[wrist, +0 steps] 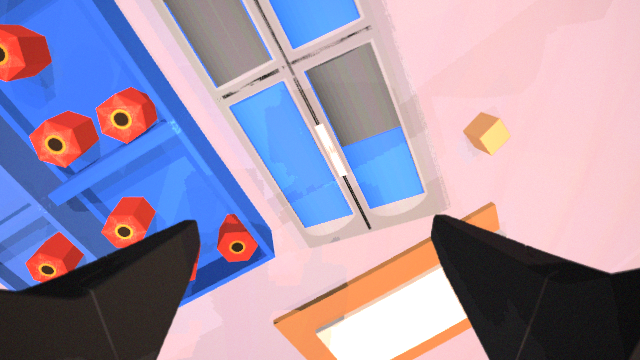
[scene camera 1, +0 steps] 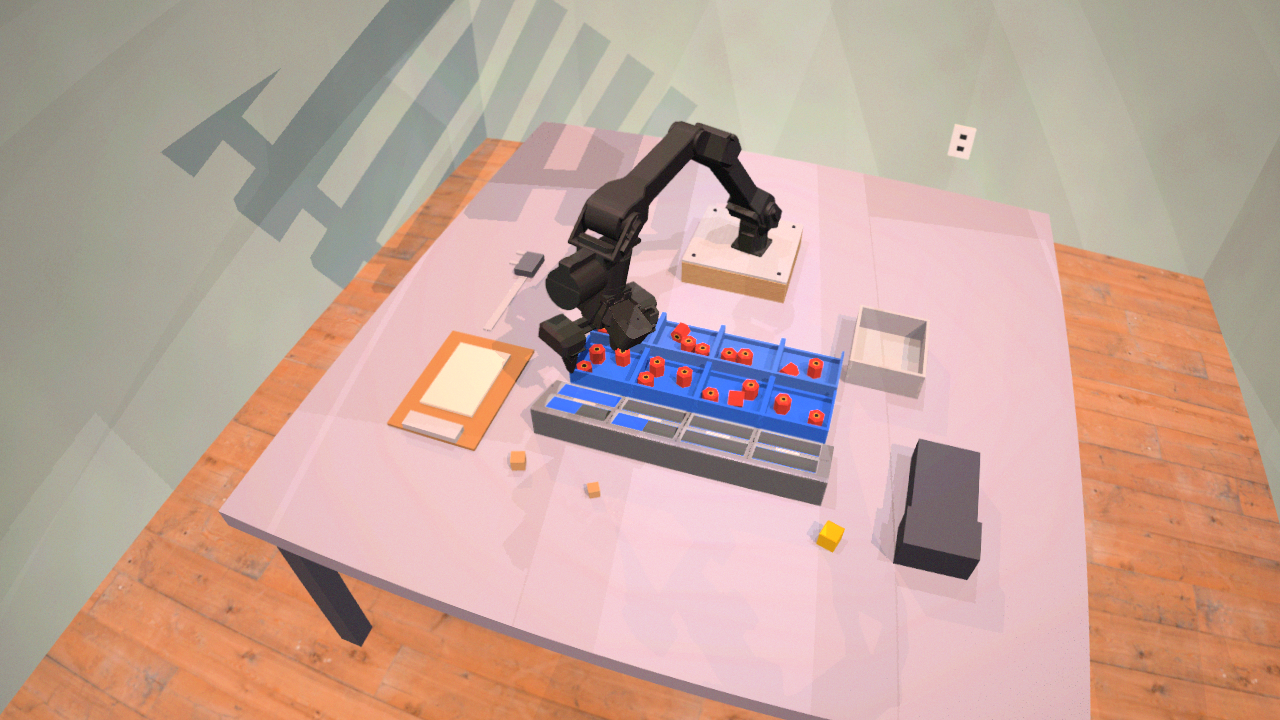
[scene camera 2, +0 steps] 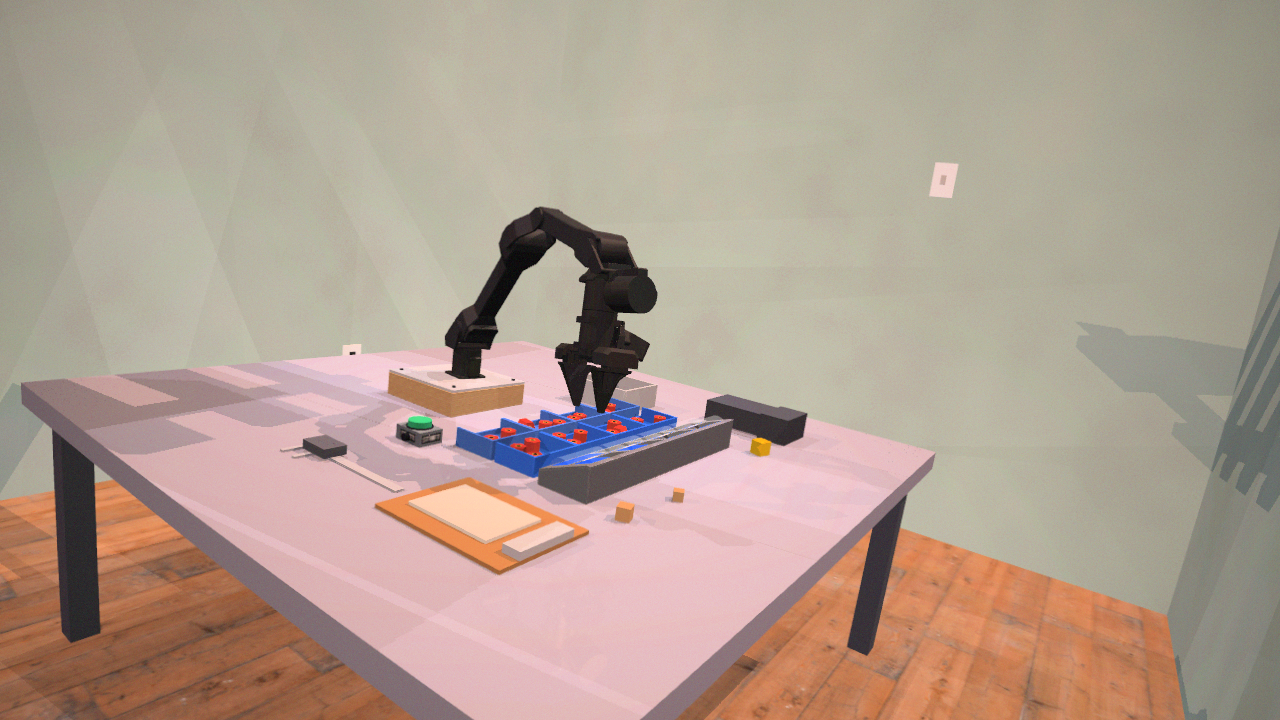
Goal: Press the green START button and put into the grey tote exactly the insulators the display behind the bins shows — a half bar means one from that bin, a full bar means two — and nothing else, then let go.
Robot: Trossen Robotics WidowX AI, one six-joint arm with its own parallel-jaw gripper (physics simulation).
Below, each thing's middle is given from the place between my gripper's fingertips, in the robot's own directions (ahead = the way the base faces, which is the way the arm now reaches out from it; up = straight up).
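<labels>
My gripper: 310 mm to the left of grey tool (scene camera 2: pixel 324 446), 180 mm past it, 110 mm above it. Counted from my hand: grey tote (scene camera 1: pixel 888 353), 390 mm to the left, 340 mm behind, 90 mm below; dark box (scene camera 1: pixel 939 532), 560 mm to the left, 50 mm behind, 90 mm below.
</labels>
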